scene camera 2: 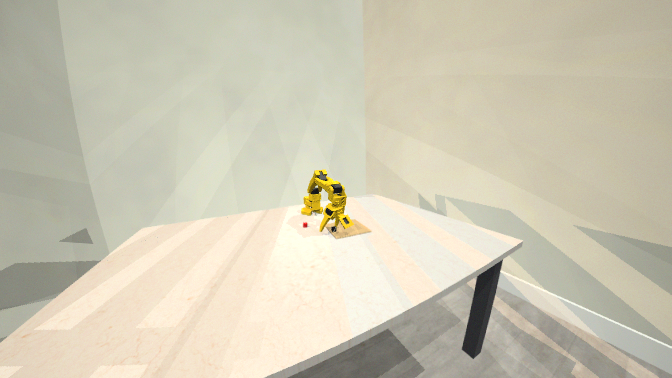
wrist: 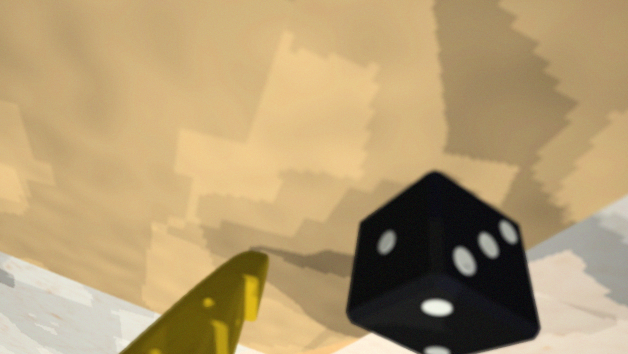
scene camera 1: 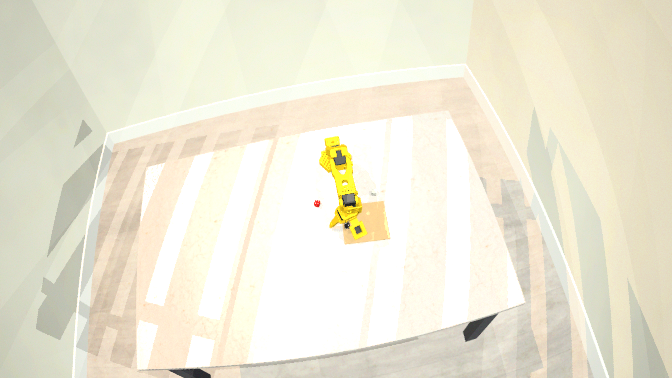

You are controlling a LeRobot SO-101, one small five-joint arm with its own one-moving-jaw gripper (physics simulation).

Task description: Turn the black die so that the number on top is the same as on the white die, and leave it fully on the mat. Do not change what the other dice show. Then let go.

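Seen in the pictures: end effector, tool point: (scene camera 2: 335,226) (wrist: 264,278); arm's base, origin of the base link: (scene camera 2: 313,213).
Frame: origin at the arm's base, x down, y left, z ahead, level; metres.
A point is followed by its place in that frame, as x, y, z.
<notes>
The black die (scene camera 1: 347,225) {-0.020, -0.009, 0.254} (scene camera 2: 334,229) {-0.013, -0.011, 0.257} (wrist: 440,270) is at the left edge of the tan mat (scene camera 1: 377,222) {-0.004, 0.085, 0.255} (scene camera 2: 357,230) {-0.004, 0.068, 0.290} (wrist: 125,75) {-0.004, 0.035, 0.253}. In the wrist view it is large at the lower right: one pip shows on its left face, three in a row on its right face, and two on the brighter lower face, which the frame cuts off. My gripper (scene camera 1: 338,226) (scene camera 2: 327,230) {-0.008, 0.008, 0.223} is open, low by the die. One jaw shows in the wrist view, left of the die with a gap. The white die (scene camera 1: 373,193) {-0.013, 0.095, 0.151} stands behind the mat; its number is too small to read.
A red die (scene camera 1: 317,203) {-0.016, -0.087, 0.151} (scene camera 2: 305,225) {-0.009, -0.089, 0.155} stands on the table (scene camera 1: 300,300) {0.000, -0.189, 0.469} (scene camera 2: 280,290) {0.000, -0.250, 0.479}, left of the mat and gripper. The arm's base is at the back of the table, and the arm reaches forward over the mat's left part.
</notes>
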